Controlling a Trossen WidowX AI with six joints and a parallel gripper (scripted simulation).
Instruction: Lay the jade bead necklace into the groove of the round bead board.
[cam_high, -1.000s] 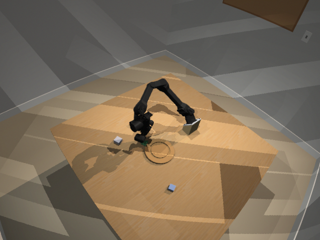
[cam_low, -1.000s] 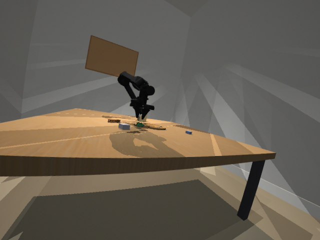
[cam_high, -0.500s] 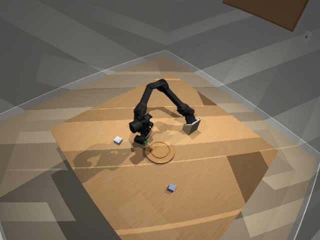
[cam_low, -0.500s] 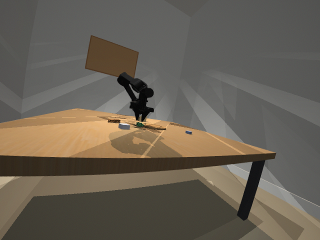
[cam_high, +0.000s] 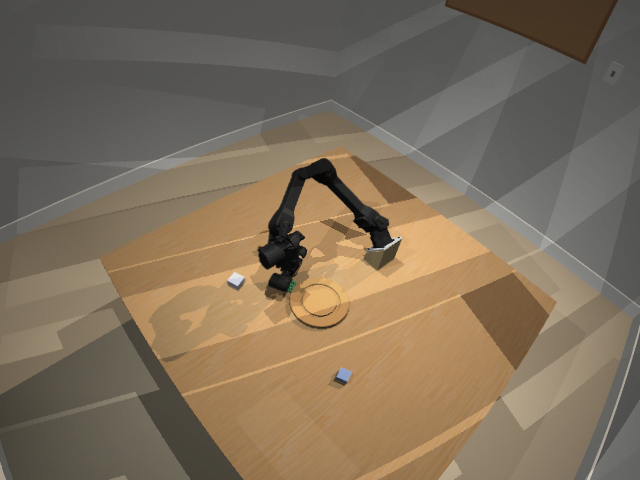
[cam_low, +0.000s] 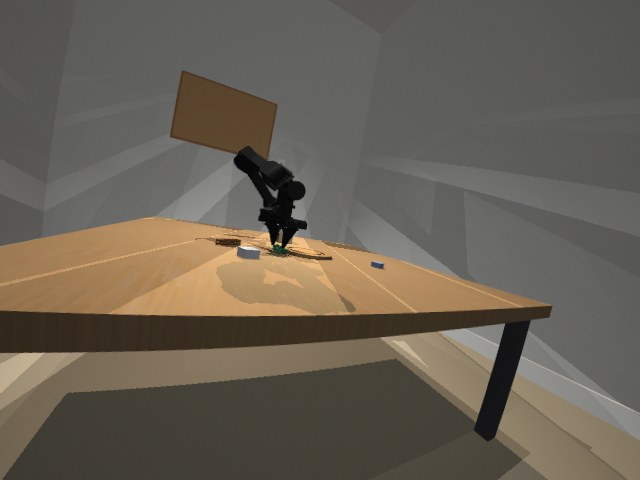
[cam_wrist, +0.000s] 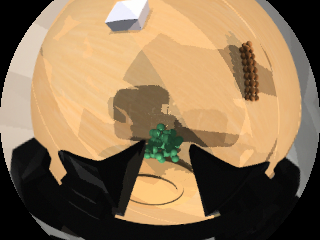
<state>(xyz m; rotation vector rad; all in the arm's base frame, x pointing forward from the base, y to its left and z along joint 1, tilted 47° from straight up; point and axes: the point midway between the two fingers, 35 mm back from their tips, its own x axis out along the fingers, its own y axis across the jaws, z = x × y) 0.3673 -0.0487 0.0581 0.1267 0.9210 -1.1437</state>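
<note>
Now: the round wooden bead board 6 cm behind my gripper tip, 12 cm to the left of it and 1 cm below it. The rest, counted from my gripper tip: blue block: 4 cm ahead, 38 cm to the left, 1 cm below; pale grey block: 15 cm ahead, 10 cm to the right, 1 cm below.
</note>
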